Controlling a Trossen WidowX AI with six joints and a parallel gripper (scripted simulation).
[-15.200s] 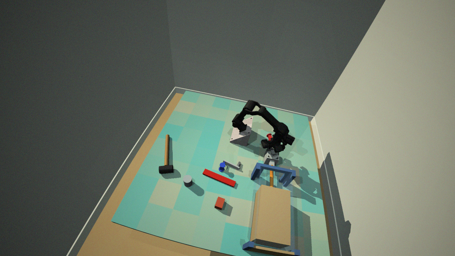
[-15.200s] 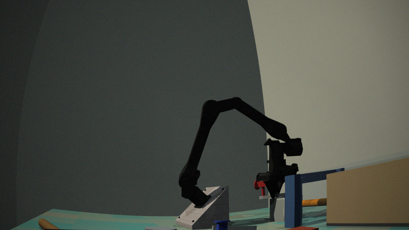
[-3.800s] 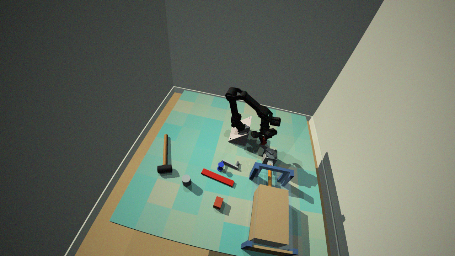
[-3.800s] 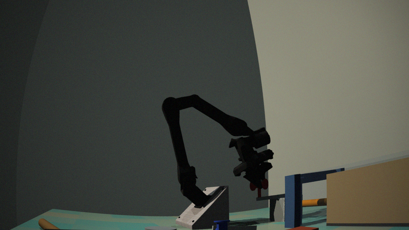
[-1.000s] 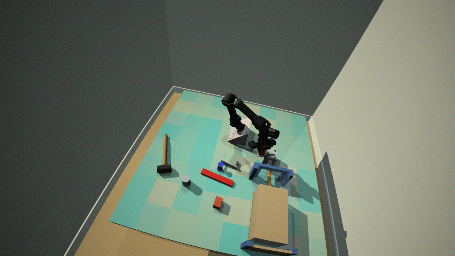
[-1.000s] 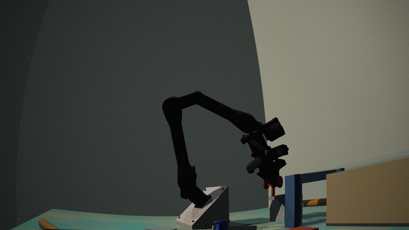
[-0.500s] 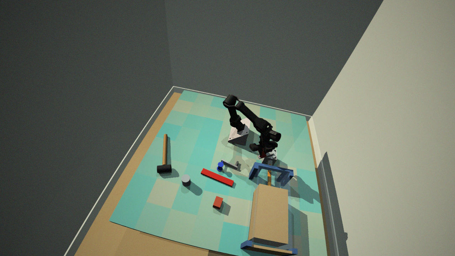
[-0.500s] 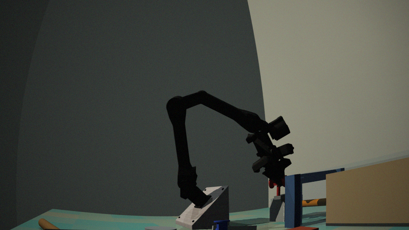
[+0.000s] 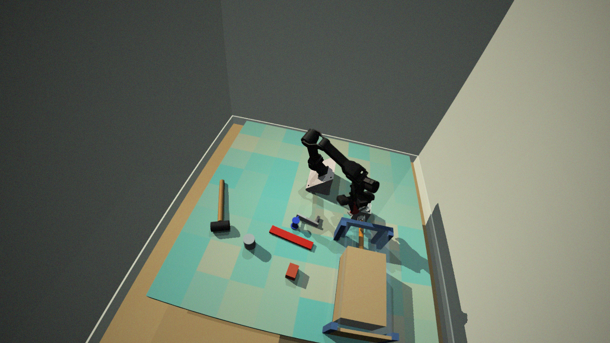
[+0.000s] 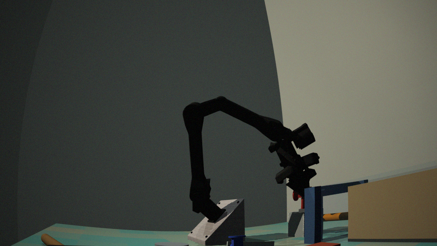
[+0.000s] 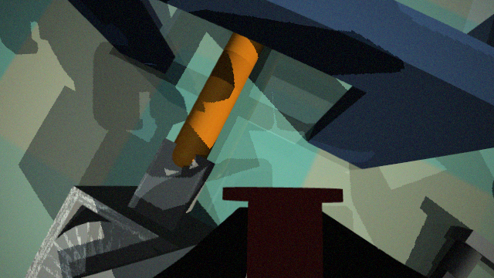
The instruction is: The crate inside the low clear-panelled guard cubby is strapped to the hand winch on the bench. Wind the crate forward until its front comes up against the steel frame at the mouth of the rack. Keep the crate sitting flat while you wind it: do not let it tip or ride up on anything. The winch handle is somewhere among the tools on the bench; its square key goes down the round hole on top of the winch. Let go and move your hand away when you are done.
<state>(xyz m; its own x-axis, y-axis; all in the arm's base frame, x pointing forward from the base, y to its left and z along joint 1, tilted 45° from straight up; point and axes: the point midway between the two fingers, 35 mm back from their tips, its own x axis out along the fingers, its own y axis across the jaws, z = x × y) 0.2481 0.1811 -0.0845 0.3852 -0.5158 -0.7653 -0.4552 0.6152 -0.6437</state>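
My gripper tip is 40 mm past the winch handle, 20 mm to the right of it and 30 mm above it. Round my gripper tip: red knob (20 mm behind, 10 mm to the right); then blue steel frame (70 mm ahead, 70 mm to the left, 30 mm below); then grey winch (100 mm behind, 50 mm to the left, 100 mm below).
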